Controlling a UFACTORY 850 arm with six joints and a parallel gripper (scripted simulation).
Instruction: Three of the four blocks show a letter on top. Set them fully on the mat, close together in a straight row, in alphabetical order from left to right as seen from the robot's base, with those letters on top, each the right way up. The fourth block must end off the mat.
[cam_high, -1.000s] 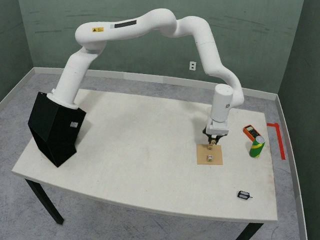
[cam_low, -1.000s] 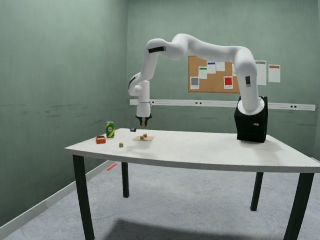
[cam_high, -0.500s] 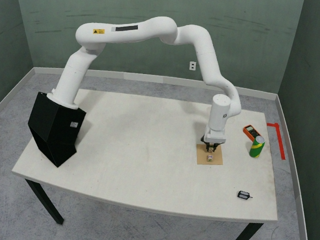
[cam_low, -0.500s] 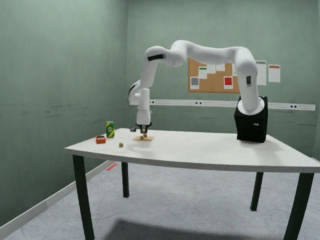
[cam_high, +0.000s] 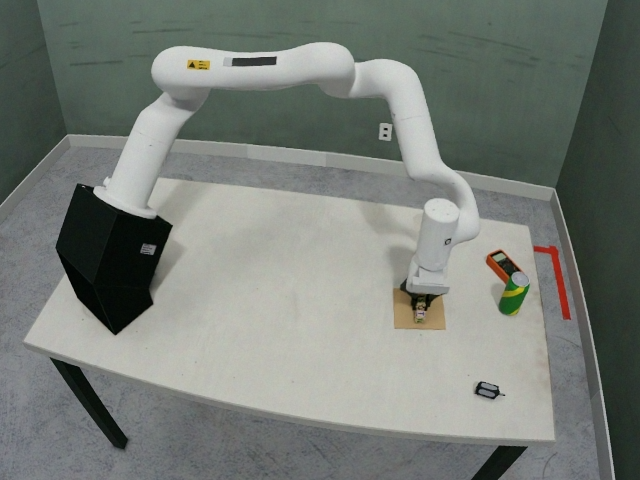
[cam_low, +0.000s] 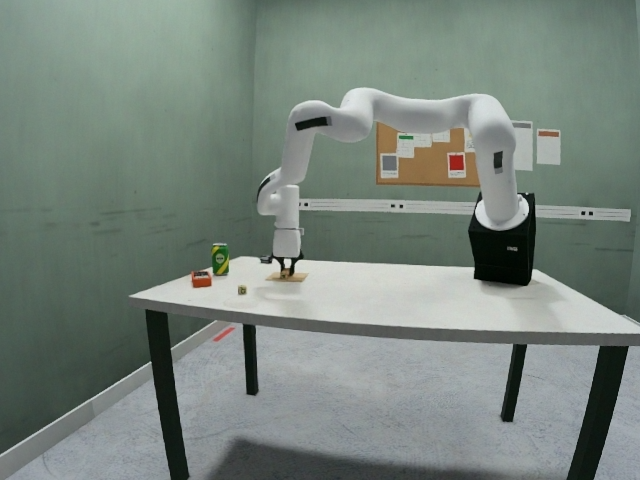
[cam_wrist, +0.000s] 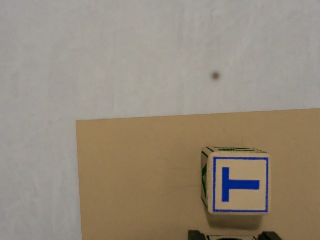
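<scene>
Right now my hand is 30 mm above the tan mat. Round my hand: yellow can (260 mm ahead, 60 mm to the left, 30 mm above); then orange multimeter (250 mm ahead, 200 mm to the left, 10 mm below); then small black object (240 mm to the right, 210 mm ahead, 10 mm below).
</scene>
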